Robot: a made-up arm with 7 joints. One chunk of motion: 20 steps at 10 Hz.
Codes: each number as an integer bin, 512 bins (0 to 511) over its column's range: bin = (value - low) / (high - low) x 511, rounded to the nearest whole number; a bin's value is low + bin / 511 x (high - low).
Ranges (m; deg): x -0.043..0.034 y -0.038..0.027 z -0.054..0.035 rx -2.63..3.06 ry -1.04..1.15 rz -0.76..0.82
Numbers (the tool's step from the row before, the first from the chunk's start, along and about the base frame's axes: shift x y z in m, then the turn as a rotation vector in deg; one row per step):
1: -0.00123 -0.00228 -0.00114 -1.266 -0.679 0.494
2: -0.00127 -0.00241 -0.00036 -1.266 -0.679 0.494
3: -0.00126 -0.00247 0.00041 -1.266 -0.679 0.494
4: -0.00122 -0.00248 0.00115 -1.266 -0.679 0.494
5: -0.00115 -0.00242 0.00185 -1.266 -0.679 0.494
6: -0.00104 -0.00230 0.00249 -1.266 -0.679 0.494
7: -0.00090 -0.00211 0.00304 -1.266 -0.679 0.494
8: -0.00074 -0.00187 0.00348 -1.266 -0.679 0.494
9: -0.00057 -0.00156 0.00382 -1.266 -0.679 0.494
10: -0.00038 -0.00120 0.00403 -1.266 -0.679 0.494
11: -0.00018 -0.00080 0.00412 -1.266 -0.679 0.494
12: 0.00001 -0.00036 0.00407 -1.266 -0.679 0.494
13: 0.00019 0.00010 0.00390 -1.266 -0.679 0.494
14: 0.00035 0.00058 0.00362 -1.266 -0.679 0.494
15: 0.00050 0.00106 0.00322 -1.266 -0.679 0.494
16: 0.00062 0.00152 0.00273 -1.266 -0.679 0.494
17: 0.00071 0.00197 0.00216 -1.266 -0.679 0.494
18: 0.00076 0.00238 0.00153 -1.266 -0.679 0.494
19: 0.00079 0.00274 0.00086 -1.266 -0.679 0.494
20: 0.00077 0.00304 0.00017 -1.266 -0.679 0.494
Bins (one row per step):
1: 277 281 303 122 84 406
2: 277 280 308 122 84 406
3: 277 279 312 122 84 406
4: 277 279 317 122 84 406
5: 278 280 321 122 84 406
6: 278 281 324 122 84 406
7: 279 282 327 122 84 406
8: 280 284 330 122 84 406
9: 282 286 332 122 84 406
10: 283 289 333 122 84 406
11: 284 292 334 122 84 406
12: 285 296 333 122 84 406
13: 287 300 332 122 84 406
14: 288 303 331 122 84 406
15: 289 307 329 122 84 406
16: 289 311 326 122 84 406
17: 290 314 322 122 84 406
18: 290 317 319 122 84 406
19: 291 320 315 122 84 406
20: 290 323 311 122 84 406

